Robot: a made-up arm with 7 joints. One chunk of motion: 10 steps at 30 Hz.
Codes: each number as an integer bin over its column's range. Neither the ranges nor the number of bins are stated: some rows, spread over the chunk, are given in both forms.
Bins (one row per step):
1: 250 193 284 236 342 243 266
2: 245 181 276 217 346 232 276
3: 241 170 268 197 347 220 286
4: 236 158 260 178 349 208 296
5: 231 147 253 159 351 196 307
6: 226 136 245 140 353 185 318
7: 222 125 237 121 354 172 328
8: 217 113 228 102 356 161 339
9: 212 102 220 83 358 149 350
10: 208 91 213 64 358 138 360
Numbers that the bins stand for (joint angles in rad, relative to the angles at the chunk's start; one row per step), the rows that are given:
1: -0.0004 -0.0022 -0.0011 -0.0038 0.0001 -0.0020 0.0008
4: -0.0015 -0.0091 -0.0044 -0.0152 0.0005 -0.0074 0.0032
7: -0.0026 -0.0155 -0.0075 -0.0263 0.0008 -0.0131 0.0057
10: -0.0037 -0.0222 -0.0108 -0.0375 0.0010 -0.0184 0.0082
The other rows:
2: -0.0008 -0.0046 -0.0022 -0.0075 0.0003 -0.0037 0.0016
3: -0.0011 -0.0067 -0.0033 -0.0114 0.0004 -0.0056 0.0024
5: -0.0019 -0.0112 -0.0053 -0.0189 0.0006 -0.0093 0.0040
6: -0.0023 -0.0134 -0.0064 -0.0226 0.0007 -0.0110 0.0049
8: -0.0030 -0.0179 -0.0088 -0.0300 0.0009 -0.0148 0.0065
9: -0.0034 -0.0200 -0.0099 -0.0338 0.0010 -0.0167 0.0074

